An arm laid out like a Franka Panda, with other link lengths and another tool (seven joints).
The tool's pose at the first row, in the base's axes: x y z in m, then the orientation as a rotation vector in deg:
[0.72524, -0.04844, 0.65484, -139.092, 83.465, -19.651]
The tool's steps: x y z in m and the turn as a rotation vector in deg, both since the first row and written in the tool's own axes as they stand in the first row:
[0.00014, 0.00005, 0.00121, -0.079, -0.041, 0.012]
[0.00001, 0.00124, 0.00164, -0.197, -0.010, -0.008]
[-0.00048, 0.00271, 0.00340, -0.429, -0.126, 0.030]
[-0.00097, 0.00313, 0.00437, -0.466, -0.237, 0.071]
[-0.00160, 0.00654, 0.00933, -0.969, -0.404, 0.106]
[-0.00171, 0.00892, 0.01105, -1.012, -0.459, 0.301]
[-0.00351, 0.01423, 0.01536, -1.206, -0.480, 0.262]
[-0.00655, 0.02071, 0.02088, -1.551, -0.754, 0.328]
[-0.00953, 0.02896, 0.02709, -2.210, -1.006, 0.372]
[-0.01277, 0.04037, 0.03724, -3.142, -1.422, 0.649]
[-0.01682, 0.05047, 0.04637, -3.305, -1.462, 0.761]
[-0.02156, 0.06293, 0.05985, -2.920, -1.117, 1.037]
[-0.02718, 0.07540, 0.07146, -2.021, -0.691, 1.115]
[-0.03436, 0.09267, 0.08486, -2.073, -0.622, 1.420]
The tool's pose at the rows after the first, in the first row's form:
[0.72568, -0.04844, 0.65370, -139.137, 83.503, -19.545]
[0.72480, -0.04880, 0.65286, -139.251, 83.553, -19.512]
[0.72398, -0.04881, 0.65067, -139.381, 83.669, -19.207]
[0.72375, -0.04844, 0.64959, -139.357, 83.689, -19.034]
[0.72239, -0.04880, 0.64370, -139.691, 83.919, -18.486]
[0.72099, -0.04956, 0.64123, -139.555, 84.146, -18.346]
[0.71732, -0.04981, 0.63519, -139.734, 84.191, -18.200]
[0.71253, -0.04934, 0.62754, -139.898, 84.330, -17.612]
[0.70657, -0.04962, 0.61860, -140.325, 84.612, -16.847]
[0.69927, -0.05061, 0.60484, -140.735, 85.234, -15.635]
[0.69231, -0.05042, 0.59245, -140.760, 85.431, -15.450]
[0.68462, -0.05014, 0.57513, -140.303, 85.705, -16.085]
[0.67586, -0.04931, 0.55949, -139.626, 85.516, -17.207]
[0.66308, -0.04903, 0.54036, -139.427, 85.927, -17.193]

